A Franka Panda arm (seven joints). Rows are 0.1 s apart.
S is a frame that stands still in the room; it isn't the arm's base.
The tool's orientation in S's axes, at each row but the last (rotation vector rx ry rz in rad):
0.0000 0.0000 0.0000
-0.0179 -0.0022 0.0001
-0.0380 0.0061 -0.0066
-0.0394 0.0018 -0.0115
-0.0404 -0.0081 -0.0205
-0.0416 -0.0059 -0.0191
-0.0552 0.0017 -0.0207
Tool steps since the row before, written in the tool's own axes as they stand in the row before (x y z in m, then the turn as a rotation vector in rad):
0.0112 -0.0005 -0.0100 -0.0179 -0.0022 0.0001
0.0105 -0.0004 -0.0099 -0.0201 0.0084 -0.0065
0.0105 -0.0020 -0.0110 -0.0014 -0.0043 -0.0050
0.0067 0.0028 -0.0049 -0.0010 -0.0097 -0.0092
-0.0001 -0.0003 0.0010 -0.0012 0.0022 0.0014
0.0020 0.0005 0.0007 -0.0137 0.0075 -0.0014
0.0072 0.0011 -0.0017 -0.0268 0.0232 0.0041
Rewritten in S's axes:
0.0112 -0.0005 -0.0100 -0.0179 -0.0022 0.0001
0.0105 -0.0006 -0.0099 -0.0201 0.0083 -0.0067
0.0104 -0.0025 -0.0110 -0.0015 -0.0045 -0.0048
0.0067 0.0025 -0.0050 -0.0011 -0.0100 -0.0088
-0.0001 -0.0003 0.0010 -0.0012 0.0023 0.0013
0.0020 0.0005 0.0007 -0.0135 0.0077 -0.0018
0.0072 0.0009 -0.0018 -0.0263 0.0239 0.0028

